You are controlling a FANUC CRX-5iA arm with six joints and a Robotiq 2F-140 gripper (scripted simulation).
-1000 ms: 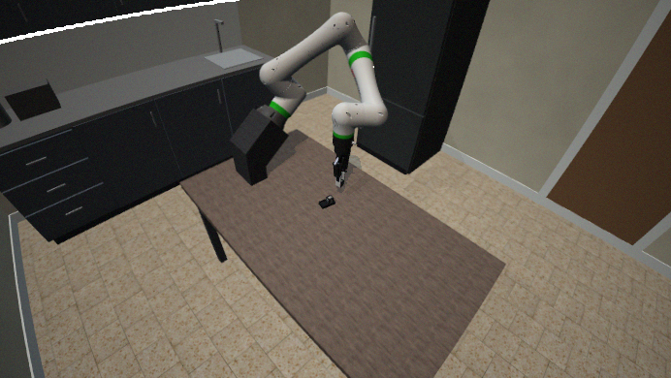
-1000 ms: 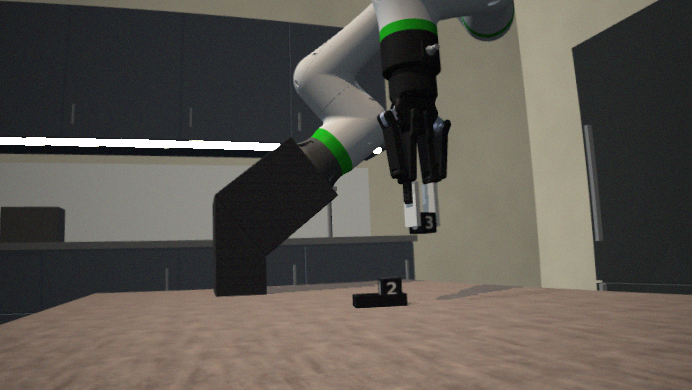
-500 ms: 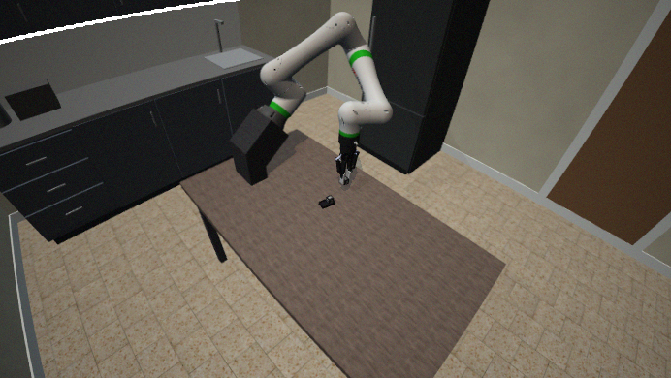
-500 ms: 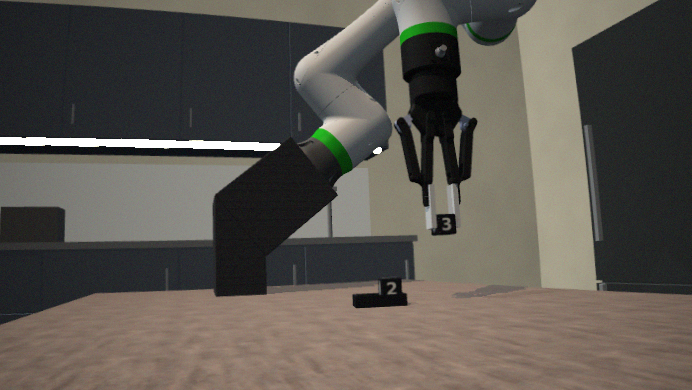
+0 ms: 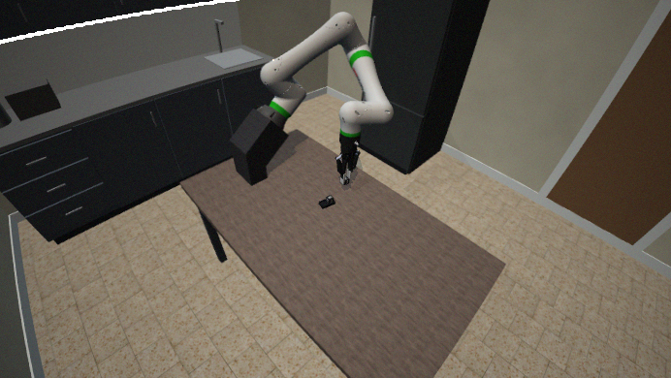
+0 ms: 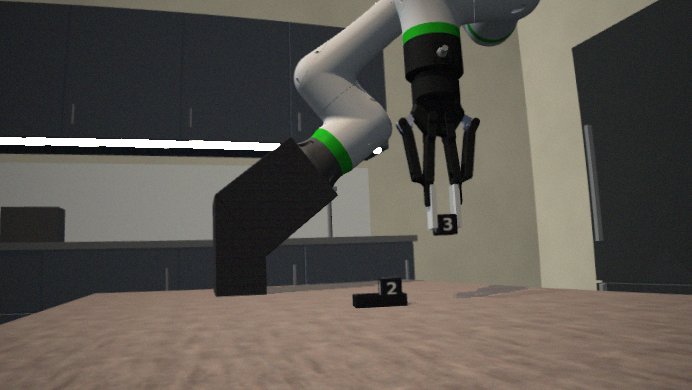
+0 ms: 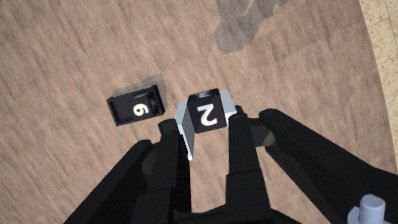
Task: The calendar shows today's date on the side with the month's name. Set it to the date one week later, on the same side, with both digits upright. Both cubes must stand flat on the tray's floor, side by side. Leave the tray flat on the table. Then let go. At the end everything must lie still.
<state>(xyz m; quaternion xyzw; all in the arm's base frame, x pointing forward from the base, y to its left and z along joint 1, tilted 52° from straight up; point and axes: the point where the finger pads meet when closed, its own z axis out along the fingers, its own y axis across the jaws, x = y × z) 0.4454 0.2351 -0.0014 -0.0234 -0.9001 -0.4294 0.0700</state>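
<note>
My hand is 1 cm past the black tray, 10 cm to the left of it and 13 cm above it. The rest, counted from my hand: cube 3 cm below.
</note>
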